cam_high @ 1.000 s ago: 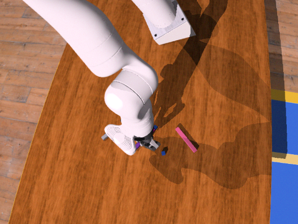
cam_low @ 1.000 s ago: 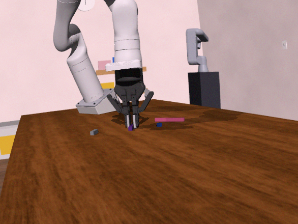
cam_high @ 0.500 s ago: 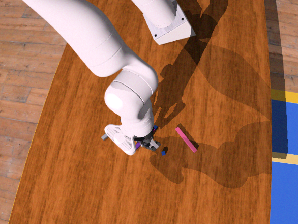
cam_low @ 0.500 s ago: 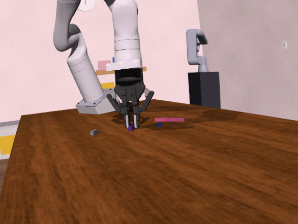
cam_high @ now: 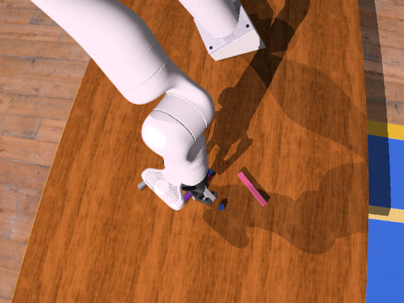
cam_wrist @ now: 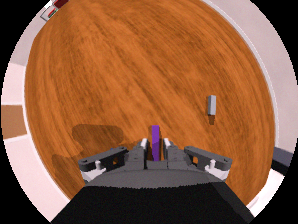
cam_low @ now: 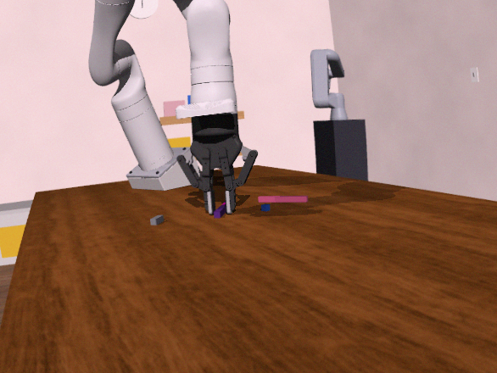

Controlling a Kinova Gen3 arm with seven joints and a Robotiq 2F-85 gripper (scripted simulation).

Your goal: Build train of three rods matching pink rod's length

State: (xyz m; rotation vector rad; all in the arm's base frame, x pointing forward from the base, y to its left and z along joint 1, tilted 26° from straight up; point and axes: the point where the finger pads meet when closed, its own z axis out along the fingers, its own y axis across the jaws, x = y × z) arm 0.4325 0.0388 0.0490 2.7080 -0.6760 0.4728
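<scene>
Now: the purple rod 20 mm below my hand. From my hand the other things lie so: small blue rod (70 mm to the left, 20 mm below, 20 mm ahead); then magenta rod (40 mm behind, 20 mm to the left, 20 mm below); then grey rod (110 mm to the right, 20 mm below).
</scene>
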